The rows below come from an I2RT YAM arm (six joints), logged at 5 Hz.
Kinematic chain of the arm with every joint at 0, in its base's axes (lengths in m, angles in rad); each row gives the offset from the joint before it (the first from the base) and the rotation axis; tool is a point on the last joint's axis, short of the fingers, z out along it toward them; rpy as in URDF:
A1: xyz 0 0 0.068 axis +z
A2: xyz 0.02 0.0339 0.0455 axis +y
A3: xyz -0.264 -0.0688 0 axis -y
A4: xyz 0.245 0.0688 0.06 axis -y
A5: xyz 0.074 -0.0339 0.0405 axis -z
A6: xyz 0.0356 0 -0.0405 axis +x
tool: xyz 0 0 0 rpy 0 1.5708 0
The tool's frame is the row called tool.
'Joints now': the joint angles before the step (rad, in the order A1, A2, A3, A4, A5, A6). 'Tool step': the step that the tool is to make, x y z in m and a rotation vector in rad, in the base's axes. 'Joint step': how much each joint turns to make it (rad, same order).
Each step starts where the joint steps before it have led.
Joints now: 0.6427, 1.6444, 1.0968, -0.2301, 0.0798, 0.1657
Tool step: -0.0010, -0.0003, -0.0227, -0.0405, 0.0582, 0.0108
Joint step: 0.0001, 0.0397, -0.0293, -0.0014, -0.0091, -0.0061
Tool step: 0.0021, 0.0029, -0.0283, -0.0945, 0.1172, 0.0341
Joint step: 0.0014, 0.0874, 0.0233, -0.0845, -0.0155, -0.0293
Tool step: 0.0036, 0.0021, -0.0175, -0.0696, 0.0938, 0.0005
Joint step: -0.0015, 0.0723, 0.0426, -0.0871, -0.0015, -0.0014
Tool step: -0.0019, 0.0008, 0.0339, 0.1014, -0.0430, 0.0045
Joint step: -0.0001, -0.0810, 0.0232, -0.0096, -0.0507, 0.0228
